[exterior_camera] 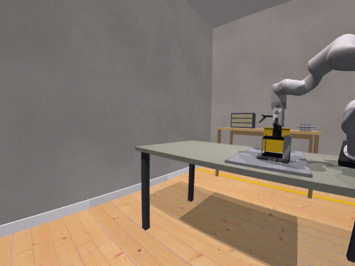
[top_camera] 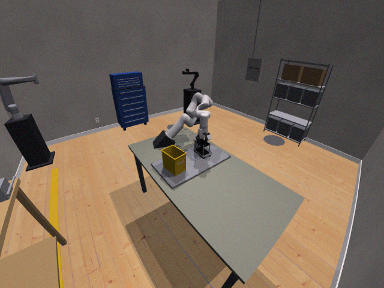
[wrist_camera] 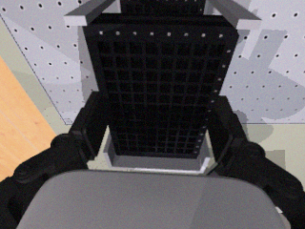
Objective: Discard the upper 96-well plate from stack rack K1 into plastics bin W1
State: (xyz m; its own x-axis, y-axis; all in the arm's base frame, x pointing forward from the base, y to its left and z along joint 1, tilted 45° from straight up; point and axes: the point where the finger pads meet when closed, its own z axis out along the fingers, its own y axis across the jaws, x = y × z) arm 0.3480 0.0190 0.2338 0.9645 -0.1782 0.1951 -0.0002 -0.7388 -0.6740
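Right now the yellow plastics bin W1 is 60 mm ahead of my hand, 350 mm to the right of it and 50 mm below it.
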